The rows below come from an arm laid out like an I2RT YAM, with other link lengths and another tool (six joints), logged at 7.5 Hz.
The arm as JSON. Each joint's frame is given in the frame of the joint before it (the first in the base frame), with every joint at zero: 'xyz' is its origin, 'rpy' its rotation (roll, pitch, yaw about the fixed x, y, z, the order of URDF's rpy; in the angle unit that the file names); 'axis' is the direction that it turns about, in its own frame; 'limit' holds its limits. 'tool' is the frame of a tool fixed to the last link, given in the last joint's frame.
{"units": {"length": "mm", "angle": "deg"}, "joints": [
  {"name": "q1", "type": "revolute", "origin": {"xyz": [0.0, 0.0, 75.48], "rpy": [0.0, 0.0, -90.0]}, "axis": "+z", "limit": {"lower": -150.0, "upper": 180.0}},
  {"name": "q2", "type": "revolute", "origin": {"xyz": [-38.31, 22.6, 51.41], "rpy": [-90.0, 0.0, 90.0]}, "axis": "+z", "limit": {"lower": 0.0, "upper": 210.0}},
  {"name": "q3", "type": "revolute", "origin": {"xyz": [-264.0, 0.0, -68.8], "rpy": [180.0, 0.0, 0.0]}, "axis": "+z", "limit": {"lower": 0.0, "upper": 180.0}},
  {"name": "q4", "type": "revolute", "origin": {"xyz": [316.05, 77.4, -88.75], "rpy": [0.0, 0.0, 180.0]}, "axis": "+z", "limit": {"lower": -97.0, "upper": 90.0}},
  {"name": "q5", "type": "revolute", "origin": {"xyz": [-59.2, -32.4, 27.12], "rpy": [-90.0, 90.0, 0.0]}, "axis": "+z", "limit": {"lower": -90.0, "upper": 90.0}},
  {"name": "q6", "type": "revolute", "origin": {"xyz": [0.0, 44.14, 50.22], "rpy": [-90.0, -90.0, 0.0]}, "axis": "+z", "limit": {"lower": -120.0, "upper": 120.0}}
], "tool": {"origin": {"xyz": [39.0, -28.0, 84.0], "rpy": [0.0, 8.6, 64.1]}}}
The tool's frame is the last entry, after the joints.
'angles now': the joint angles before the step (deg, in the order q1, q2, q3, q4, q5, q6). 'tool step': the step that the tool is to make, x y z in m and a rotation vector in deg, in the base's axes. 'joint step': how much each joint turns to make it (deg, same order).
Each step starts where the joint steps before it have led.
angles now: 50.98 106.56 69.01 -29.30 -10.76 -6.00
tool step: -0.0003 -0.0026 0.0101 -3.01 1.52 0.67
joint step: 0.02 0.92 3.29 -5.82 0.43 -0.88
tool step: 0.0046 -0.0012 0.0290 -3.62 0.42 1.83
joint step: 0.01 0.59 6.15 -9.04 1.29 -2.37
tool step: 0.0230 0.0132 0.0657 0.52 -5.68 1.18
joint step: -0.01 -0.09 11.30 -7.72 3.52 -2.42
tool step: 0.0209 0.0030 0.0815 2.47 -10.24 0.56
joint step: 0.01 -2.41 10.01 -4.19 5.62 -3.11
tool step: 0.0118 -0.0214 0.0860 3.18 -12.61 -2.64
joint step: -0.60 -5.57 5.82 -0.76 7.58 -2.57
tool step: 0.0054 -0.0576 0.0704 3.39 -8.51 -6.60
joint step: -4.26 -7.85 1.74 -1.21 4.59 -1.09
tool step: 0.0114 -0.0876 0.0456 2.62 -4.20 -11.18
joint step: -10.40 -6.71 0.94 -2.75 1.10 -0.08
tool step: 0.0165 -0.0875 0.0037 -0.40 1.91 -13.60
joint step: -13.52 -1.75 0.18 -3.91 -0.30 0.51
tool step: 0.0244 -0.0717 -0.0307 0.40 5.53 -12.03
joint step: -12.78 2.11 -2.35 -0.93 -1.82 0.91
